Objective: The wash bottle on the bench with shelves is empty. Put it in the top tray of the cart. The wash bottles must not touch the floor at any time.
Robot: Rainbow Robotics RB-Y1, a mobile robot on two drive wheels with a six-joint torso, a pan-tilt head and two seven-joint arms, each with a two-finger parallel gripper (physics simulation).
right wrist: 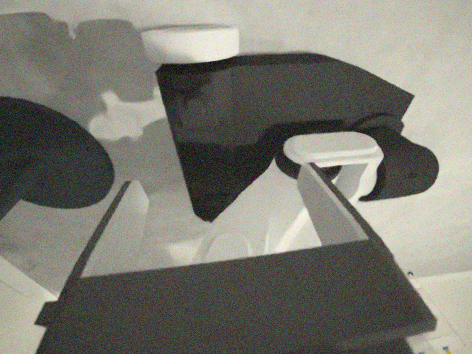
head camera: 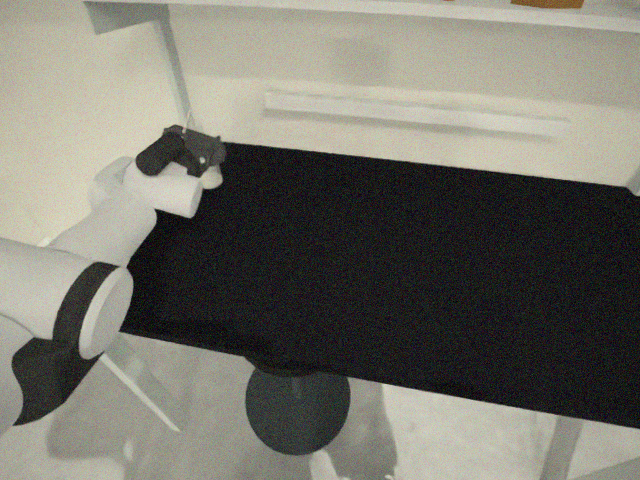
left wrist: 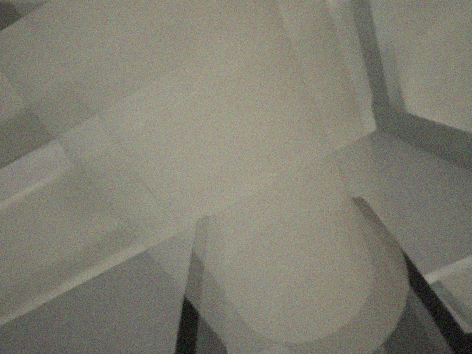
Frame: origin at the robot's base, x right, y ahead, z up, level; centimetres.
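Where they show: left gripper, between the fingertips: (head camera: 204, 135) (left wrist: 279, 221); right gripper, between the fingertips: (right wrist: 223, 182).
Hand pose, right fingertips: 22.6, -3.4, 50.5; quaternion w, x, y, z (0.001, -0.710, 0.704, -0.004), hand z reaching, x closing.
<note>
After its pixels a point has its place, as x, y, z.
The wash bottle (head camera: 212, 178) @(-23.5, 68.5, 104.4) (left wrist: 300, 285) @(-25.9, 67.7, 108.8) is pale and translucent. In the head view its lower end shows below the left gripper and its thin spout above it, over the back left part of the black bench top (head camera: 361, 258) @(10.9, 55.8, 91.5). My left gripper (head camera: 206, 155) (left wrist: 280, 210) @(-24.8, 73.6, 112.5) is shut on the bottle, one finger on each side of its body, and holds it up off the bench. My right gripper (right wrist: 223, 182) @(22.6, -3.4, 50.5) is open and empty, with the robot's base behind it in its view. The cart and its top tray do not show in these views.
A white shelf (head camera: 361, 12) runs above the bench, with an orange-brown object (head camera: 547, 3) @(42.0, 76.1, 137.9) on it. A shelf upright (head camera: 175, 67) @(-43.8, 113.8, 116.5) stands close behind the left gripper. A white rail (head camera: 413, 111) @(29.2, 98.8, 109.7) is on the back wall. A dark round stool (head camera: 297, 413) stands at the bench's front edge.
</note>
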